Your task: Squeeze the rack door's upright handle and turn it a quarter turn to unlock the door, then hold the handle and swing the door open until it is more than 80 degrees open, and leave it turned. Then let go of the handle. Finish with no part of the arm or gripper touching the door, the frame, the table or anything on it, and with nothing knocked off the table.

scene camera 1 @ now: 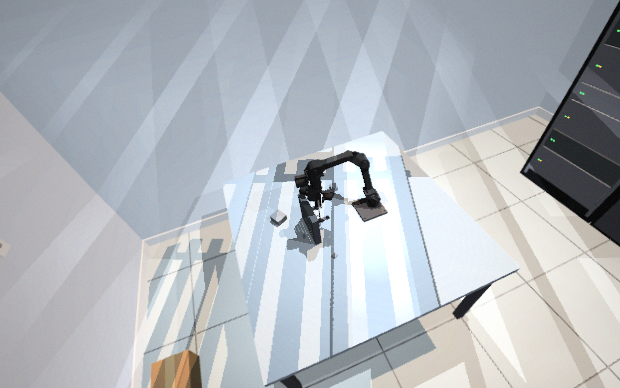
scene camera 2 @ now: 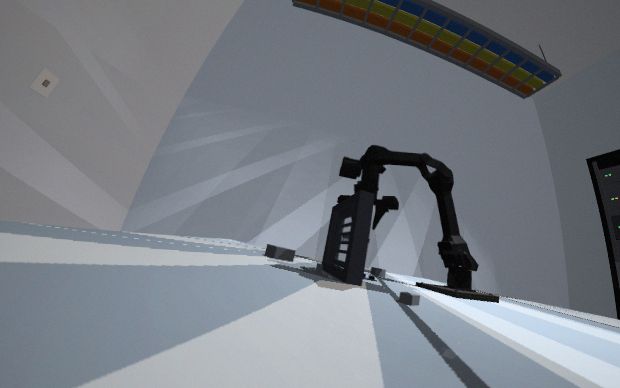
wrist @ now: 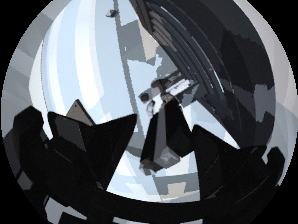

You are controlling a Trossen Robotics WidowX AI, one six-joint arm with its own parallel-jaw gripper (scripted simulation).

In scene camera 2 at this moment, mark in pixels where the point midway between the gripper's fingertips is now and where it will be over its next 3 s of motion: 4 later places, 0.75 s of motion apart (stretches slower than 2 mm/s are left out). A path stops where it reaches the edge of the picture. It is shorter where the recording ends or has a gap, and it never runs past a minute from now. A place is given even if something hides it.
The gripper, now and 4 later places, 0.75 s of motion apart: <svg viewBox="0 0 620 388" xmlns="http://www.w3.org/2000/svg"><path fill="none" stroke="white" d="M363 228L373 230L389 232L404 232L417 232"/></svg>
